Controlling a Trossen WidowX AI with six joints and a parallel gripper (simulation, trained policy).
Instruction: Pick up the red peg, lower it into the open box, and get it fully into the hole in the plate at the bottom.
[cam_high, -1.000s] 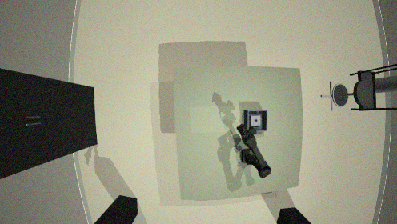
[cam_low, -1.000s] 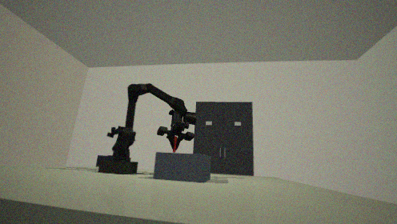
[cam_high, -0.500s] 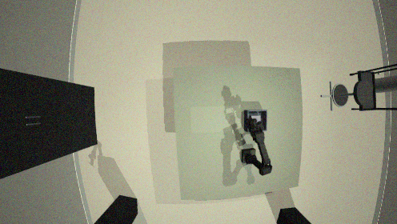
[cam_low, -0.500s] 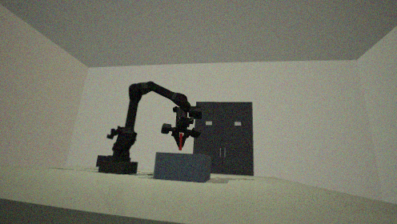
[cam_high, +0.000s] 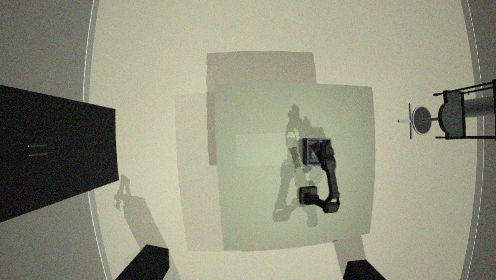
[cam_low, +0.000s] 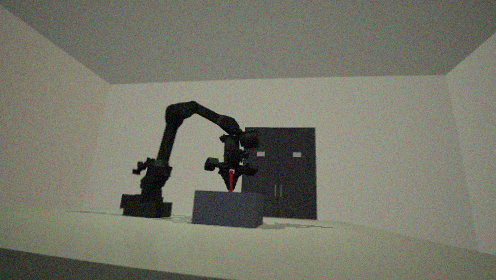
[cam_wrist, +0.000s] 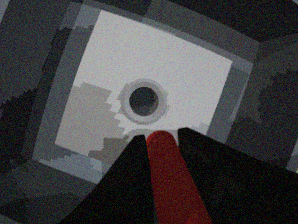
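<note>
My gripper tip is now 30 mm below the red peg, 10 mm to the right of it and 10 mm past it. From my gripper tip the other things lie so: box 80 mm below, 10 mm to the right, 10 mm ahead; light grey plate 70 mm below, 10 mm to the right, 10 mm ahead.
</note>
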